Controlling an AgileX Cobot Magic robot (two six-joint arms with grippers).
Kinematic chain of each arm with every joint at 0, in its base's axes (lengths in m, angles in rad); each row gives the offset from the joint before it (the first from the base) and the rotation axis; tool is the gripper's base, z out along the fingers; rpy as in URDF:
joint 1: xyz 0 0 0.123 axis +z
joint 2: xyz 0 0 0 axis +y
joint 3: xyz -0.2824 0 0.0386 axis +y
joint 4: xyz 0.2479 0 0.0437 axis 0.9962 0 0.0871
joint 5: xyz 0 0 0 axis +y
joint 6: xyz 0.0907 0 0.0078 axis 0.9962 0 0.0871
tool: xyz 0 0 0 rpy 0 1.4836 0
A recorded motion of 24 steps. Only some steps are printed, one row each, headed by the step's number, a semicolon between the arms.
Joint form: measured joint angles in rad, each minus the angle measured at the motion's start. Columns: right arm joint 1, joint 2, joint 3, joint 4, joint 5, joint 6; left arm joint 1, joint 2, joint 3, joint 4, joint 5, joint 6.
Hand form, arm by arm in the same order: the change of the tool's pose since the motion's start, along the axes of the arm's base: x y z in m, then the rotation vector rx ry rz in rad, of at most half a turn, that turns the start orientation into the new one. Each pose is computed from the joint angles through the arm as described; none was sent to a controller.
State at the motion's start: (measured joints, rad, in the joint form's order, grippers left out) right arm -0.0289 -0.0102 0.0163 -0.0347 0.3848 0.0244; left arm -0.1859 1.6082 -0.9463 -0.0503 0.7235 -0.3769
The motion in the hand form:
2: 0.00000 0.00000 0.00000 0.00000 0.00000 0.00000; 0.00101 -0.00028 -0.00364 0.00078 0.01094 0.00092
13: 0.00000 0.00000 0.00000 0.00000 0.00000 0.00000; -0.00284 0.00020 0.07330 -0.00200 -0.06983 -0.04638
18: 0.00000 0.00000 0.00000 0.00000 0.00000 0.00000; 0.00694 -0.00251 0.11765 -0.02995 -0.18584 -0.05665
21: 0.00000 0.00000 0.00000 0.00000 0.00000 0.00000; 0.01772 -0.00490 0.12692 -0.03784 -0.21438 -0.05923
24: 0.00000 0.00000 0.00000 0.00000 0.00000 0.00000; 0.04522 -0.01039 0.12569 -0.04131 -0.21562 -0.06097
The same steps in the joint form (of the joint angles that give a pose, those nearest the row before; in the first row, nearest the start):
2: 0.0000 0.0000 0.0000 0.0000 0.0000 0.0000; 0.0000 0.0124 0.0000 -0.0016 -0.0015 0.0000
13: 0.0000 0.0000 0.0000 0.0000 0.0000 0.0000; 0.0000 -0.1163 -0.1701 0.0047 0.2190 0.0366
18: 0.0000 0.0000 0.0000 0.0000 0.0000 0.0000; 0.0009 -0.1327 -0.3136 -0.0090 0.2605 0.0506
21: 0.0000 0.0000 0.0000 0.0000 0.0000 0.0000; 0.0009 -0.1029 -0.3771 -0.0137 0.2651 0.0542
24: 0.0000 0.0000 0.0000 0.0000 0.0000 0.0000; 0.0009 -0.0043 -0.4838 -0.0178 0.2716 0.0564

